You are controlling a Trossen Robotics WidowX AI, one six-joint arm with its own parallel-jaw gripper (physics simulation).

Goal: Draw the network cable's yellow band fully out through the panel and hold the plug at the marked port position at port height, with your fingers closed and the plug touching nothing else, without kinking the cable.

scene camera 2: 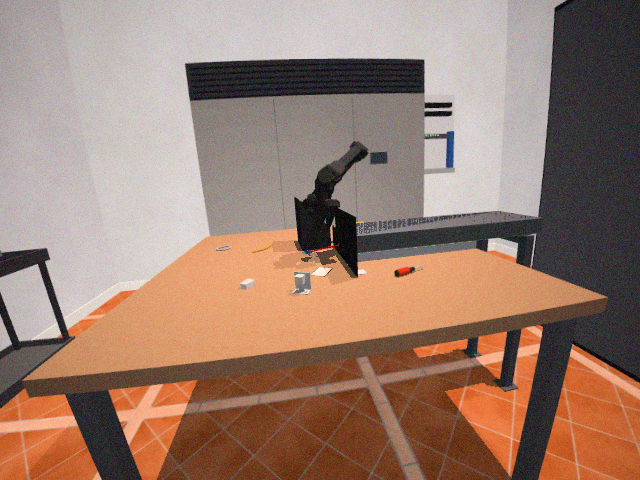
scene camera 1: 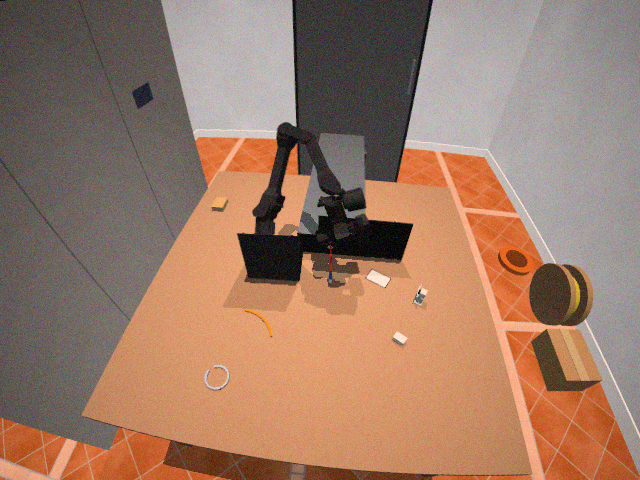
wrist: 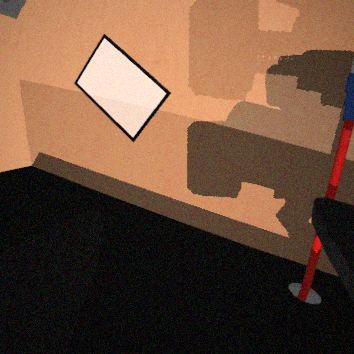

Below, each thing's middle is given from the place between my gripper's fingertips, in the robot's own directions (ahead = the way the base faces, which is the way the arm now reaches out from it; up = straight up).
Right now my hand is 12 cm short of the white card [wrist: 114, 82], 6 cm to the left of it and 12 cm above it.
